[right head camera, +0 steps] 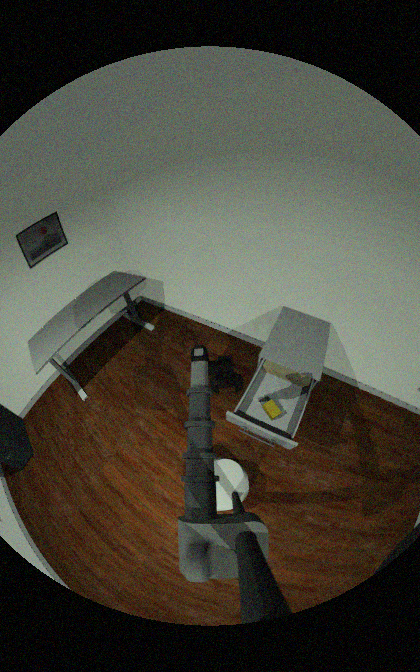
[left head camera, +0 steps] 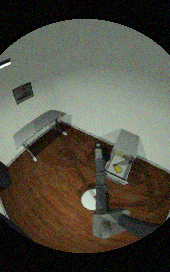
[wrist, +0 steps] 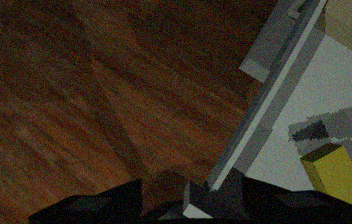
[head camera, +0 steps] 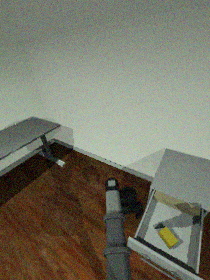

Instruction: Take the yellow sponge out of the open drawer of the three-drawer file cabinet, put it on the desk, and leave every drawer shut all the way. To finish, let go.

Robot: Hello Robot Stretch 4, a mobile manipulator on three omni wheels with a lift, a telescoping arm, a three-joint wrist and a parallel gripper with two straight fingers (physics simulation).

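The yellow sponge (head camera: pixel 167 237) (left head camera: pixel 118 169) (right head camera: pixel 273 409) (wrist: pixel 332 172) lies in the open drawer (head camera: pixel 157 260) (right head camera: pixel 262 431) (wrist: pixel 272 100) of the grey file cabinet (head camera: pixel 182 172) (left head camera: pixel 125 142) (right head camera: pixel 297 340). The lower drawers' fronts are hidden from these views. The grey desk (head camera: pixel 30 132) (left head camera: pixel 42 124) (right head camera: pixel 85 305) stands to the left, its top bare where it shows. My gripper (head camera: pixel 132 202) (right head camera: pixel 230 380) (wrist: pixel 191 193) is open and empty, at the arm's far end, left of the cabinet in the head views. In the wrist view, the drawer's left side wall runs toward the right finger and the sponge lies beyond that wall.
My extended arm (head camera: pixel 115 230) (left head camera: pixel 101 180) (right head camera: pixel 200 430) reaches forward between desk and cabinet. The desk's legs (head camera: pixel 47 147) (right head camera: pixel 70 377) stand on the wooden floor. A white round shape (left head camera: pixel 90 199) (right head camera: pixel 235 480) shows below the arm. A wall runs behind the cabinet.
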